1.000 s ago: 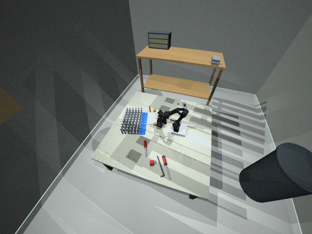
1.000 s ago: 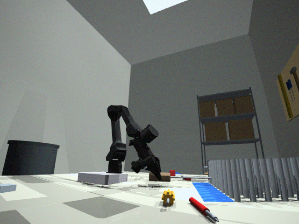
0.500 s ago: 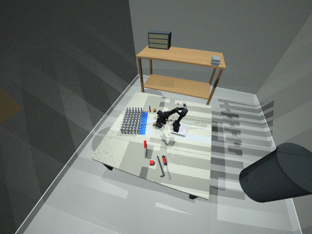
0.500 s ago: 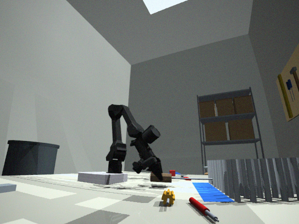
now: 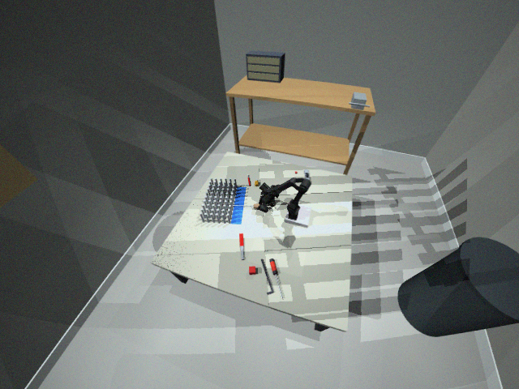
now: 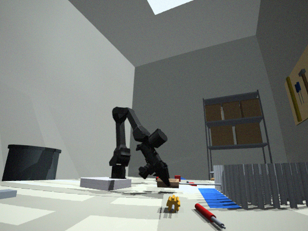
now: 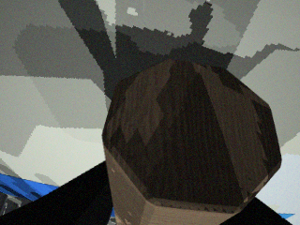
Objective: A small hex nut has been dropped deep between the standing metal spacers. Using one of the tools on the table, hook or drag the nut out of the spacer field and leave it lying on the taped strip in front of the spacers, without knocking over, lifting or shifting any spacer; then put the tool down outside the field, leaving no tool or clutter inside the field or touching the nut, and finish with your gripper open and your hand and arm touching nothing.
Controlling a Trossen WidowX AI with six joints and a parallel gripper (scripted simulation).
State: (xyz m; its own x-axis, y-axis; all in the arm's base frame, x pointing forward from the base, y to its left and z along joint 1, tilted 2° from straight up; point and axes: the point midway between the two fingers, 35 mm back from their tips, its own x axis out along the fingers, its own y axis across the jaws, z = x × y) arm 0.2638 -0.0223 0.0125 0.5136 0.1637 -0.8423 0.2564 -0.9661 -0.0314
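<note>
My gripper tip is 170 mm short of the blue taped strip and 30 mm above it. Round my gripper tip: wooden-handled hook 100 mm ahead, 30 mm to the left; then hex nut 320 mm ahead, 80 mm to the left, 20 mm below; then yellow gear 100 mm ahead, 260 mm to the right, 10 mm below.
</note>
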